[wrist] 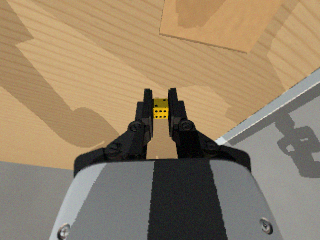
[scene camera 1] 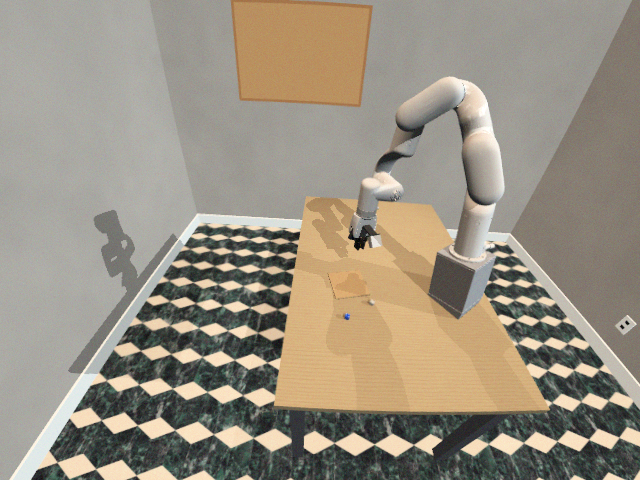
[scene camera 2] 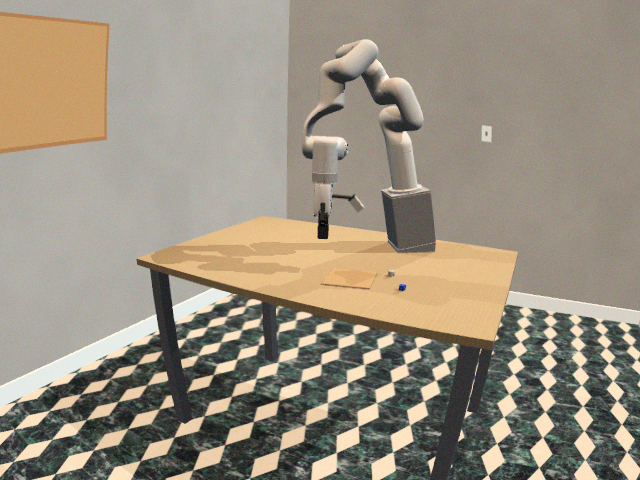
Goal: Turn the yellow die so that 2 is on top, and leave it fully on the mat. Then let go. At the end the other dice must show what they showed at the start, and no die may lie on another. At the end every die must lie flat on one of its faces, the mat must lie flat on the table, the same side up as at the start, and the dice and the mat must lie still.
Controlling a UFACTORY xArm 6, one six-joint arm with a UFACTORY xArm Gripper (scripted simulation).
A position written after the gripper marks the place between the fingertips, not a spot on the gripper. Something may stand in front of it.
In view: the gripper (scene camera 2: 322, 237) and a mat (scene camera 2: 337, 277).
The gripper is seen too in the wrist view (wrist: 160, 99) and in scene camera 1 (scene camera 1: 358, 248).
